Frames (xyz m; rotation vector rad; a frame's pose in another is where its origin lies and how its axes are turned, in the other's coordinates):
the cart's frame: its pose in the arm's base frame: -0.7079 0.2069 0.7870 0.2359 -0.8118 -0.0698
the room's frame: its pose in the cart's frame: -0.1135 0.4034 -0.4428 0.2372 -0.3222 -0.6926
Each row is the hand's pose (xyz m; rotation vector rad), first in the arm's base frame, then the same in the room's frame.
Working: the arm's base frame: its pose in the room's frame: 0.4676 -0.7384 -0.4534 -0.7380 1.0282 0.6787

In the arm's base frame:
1: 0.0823 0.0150 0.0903 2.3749 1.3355 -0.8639
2: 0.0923 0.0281 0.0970 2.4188 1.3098 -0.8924
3: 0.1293 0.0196 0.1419 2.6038 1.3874 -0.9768
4: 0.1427 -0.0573 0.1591 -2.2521 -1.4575 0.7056
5: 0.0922 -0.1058 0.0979 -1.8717 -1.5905 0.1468
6: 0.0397 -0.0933 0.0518 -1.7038 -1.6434 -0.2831
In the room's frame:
1: 0.5307 -0.6450 -0.5028 0.7774 1.5427 -1.9650
2: 0.5274 -0.6305 -0.5126 0.8105 1.4958 -1.9922
3: 0.5699 -0.5939 -0.5301 0.9543 1.4055 -2.1913
4: 0.6439 -0.6225 -0.5201 -1.1830 -1.4353 2.4485
5: 0.6331 -0.7072 -0.4832 -1.1724 -1.3562 1.8512
6: 0.5812 -0.7448 -0.4528 -1.2146 -1.4028 1.4264

